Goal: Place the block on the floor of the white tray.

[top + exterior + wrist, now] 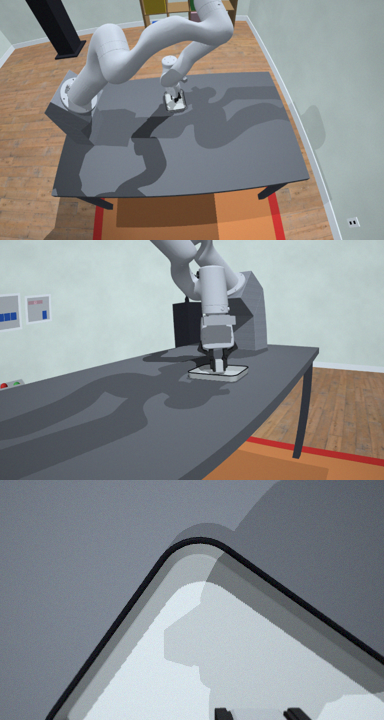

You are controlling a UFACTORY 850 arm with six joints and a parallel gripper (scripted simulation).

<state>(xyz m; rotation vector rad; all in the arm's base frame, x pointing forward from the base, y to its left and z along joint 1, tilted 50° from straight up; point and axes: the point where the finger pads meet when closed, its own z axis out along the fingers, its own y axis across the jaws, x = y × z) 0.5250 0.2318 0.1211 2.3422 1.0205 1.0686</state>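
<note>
My gripper is now 2 cm above the white tray. Round my hand: white block: 1 cm below.
</note>
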